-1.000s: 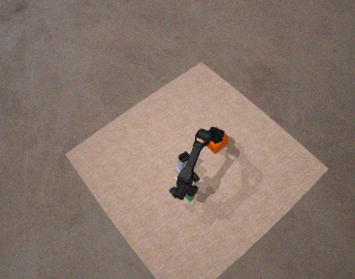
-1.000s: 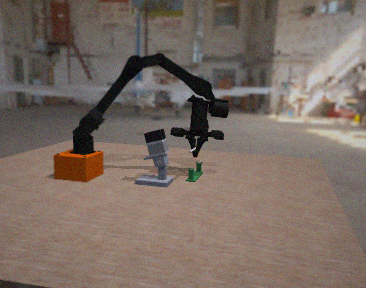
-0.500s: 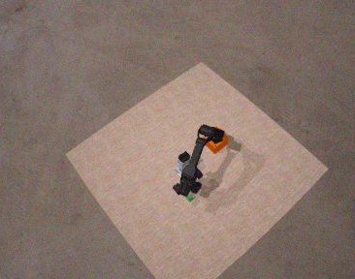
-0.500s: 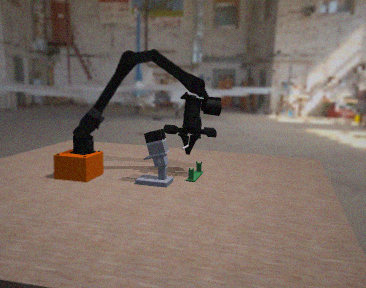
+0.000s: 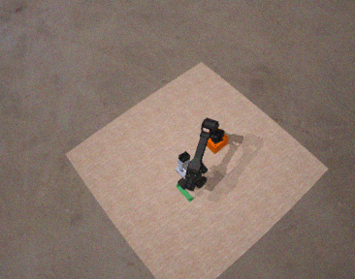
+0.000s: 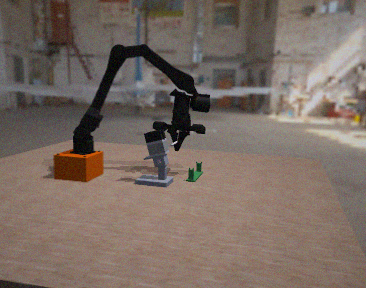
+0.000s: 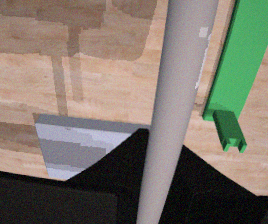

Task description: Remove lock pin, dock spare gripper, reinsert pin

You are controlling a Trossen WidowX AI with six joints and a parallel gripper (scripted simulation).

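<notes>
The mount is 10 mm behind my gripper tip, 110 mm to the right of it and 40 mm below it. Round my gripper tip: green cradle: 60 mm ahead, 30 mm to the left, 70 mm below; spare gripper: 10 mm behind, 120 mm to the right, 30 mm above.
</notes>
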